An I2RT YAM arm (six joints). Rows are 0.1 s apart.
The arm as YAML. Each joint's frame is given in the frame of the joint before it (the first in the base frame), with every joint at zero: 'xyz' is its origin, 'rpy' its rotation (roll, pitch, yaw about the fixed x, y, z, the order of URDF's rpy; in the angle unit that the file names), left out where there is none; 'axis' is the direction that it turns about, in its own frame. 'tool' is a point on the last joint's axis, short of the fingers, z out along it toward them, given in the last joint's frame.
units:
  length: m
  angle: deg
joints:
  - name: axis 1
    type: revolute
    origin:
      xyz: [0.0, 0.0, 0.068]
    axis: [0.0, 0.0, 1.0]
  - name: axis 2
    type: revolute
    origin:
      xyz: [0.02, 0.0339, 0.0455]
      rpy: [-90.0, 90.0, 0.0]
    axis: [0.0, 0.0, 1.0]
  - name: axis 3
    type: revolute
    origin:
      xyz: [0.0, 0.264, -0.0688]
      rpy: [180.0, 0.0, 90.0]
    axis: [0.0, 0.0, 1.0]
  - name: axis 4
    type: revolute
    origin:
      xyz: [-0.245, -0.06, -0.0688]
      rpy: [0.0, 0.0, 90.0]
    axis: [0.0, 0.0, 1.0]
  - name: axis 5
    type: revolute
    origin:
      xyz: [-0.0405, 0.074, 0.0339]
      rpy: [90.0, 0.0, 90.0]
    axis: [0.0, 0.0, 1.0]
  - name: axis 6
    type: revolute
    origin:
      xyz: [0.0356, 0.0, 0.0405]
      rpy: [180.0, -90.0, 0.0]
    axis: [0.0, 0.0, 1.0]
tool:
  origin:
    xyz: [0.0, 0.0, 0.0]
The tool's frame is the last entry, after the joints.
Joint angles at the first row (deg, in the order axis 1, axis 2, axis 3, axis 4, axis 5, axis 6):
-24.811, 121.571, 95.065, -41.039, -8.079, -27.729
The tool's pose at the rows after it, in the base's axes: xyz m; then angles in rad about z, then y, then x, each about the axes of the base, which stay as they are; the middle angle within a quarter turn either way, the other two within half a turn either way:
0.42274 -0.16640 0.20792 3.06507 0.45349 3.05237
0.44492 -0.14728 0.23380 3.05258 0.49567 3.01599
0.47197 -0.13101 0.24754 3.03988 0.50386 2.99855
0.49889 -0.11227 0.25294 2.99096 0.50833 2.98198
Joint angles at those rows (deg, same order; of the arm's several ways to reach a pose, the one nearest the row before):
-21.885, 121.085, 99.744, -42.674, -5.105, -26.271
-18.519, 122.844, 107.771, -45.814, -2.669, -24.749
-15.552, 128.376, 119.636, -51.351, -0.526, -23.352
-12.564, 135.589, 133.087, -57.134, 1.698, -24.036

